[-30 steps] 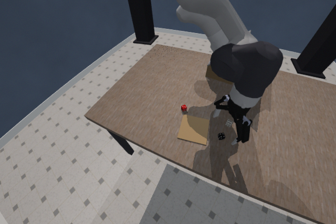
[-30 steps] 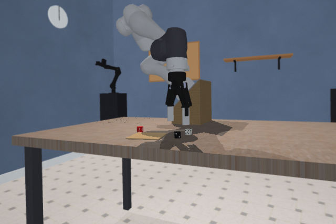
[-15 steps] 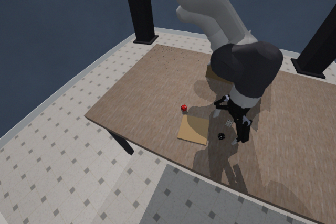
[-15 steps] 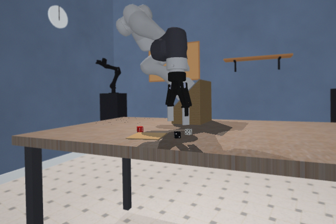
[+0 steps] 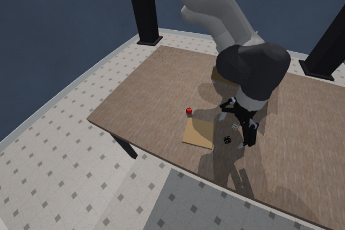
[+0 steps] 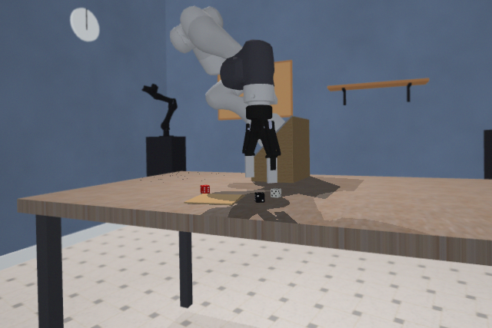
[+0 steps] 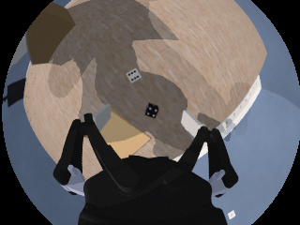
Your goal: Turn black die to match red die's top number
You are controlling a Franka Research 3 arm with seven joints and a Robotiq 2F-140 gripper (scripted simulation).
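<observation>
The black die is 2 cm ahead of my hand and 6 cm below it. Also, from my hand: white die 7 cm behind, 3 cm to the left, 6 cm below; red die 9 cm behind, 21 cm to the right, 6 cm below; tan mat 1 cm ahead, 13 cm to the right, 7 cm below.
</observation>
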